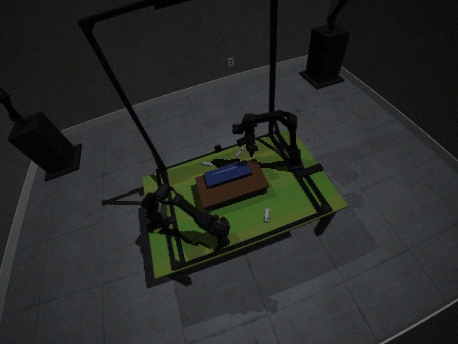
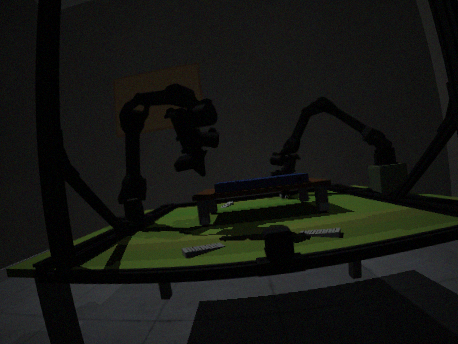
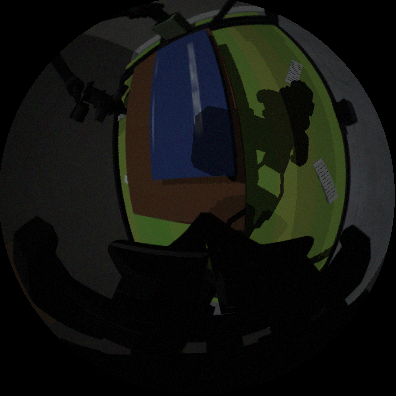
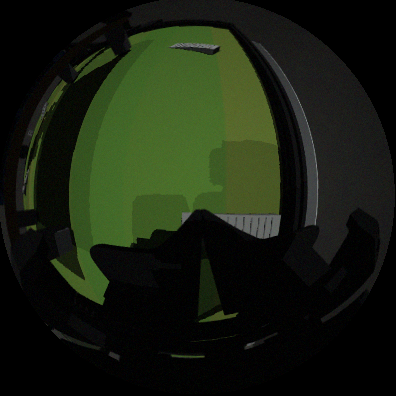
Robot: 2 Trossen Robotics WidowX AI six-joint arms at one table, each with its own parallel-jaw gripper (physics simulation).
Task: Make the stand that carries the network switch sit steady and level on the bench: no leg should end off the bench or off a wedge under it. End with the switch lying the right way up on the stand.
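Observation:
The brown stand stands in the middle of the green bench. The blue network switch lies flat on its far half. My left gripper is shut and empty, and hangs above the stand's far right corner. My right gripper is shut and empty, low over the bench by the front rail. A grey wedge lies just beyond its fingertips.
More grey wedges lie loose on the bench: one in front of the stand, and two behind it. A black frame rail runs round the bench. A small dark block sits on the rail.

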